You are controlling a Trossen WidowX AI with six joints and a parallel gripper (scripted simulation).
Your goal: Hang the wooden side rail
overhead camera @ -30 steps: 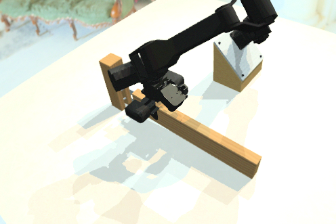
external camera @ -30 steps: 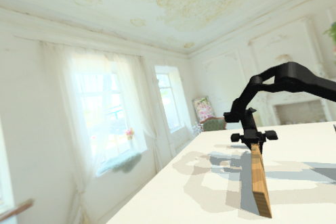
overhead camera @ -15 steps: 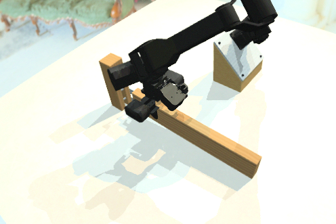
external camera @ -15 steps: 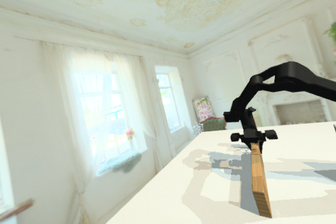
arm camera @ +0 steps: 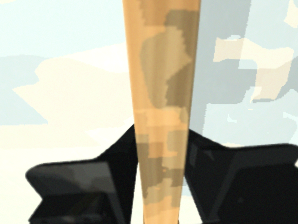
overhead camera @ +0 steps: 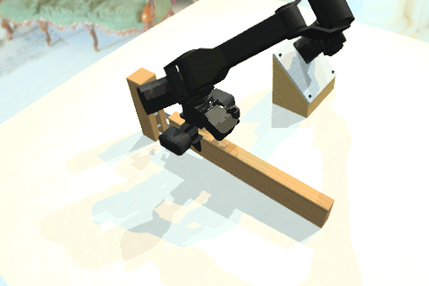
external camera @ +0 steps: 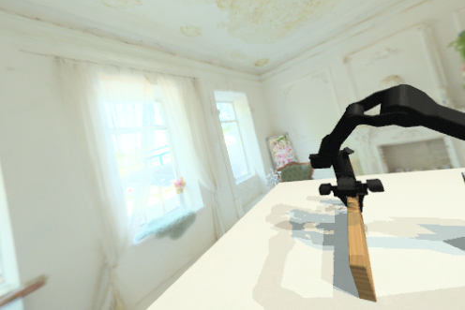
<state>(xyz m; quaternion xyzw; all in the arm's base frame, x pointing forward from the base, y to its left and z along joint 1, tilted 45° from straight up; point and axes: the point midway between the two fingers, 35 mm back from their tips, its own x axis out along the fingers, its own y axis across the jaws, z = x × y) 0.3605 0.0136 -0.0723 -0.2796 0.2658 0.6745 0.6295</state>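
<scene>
Right now my gripper tip is 160 mm to the left of the headboard post, 40 mm below it and 10 mm short of it.
</scene>
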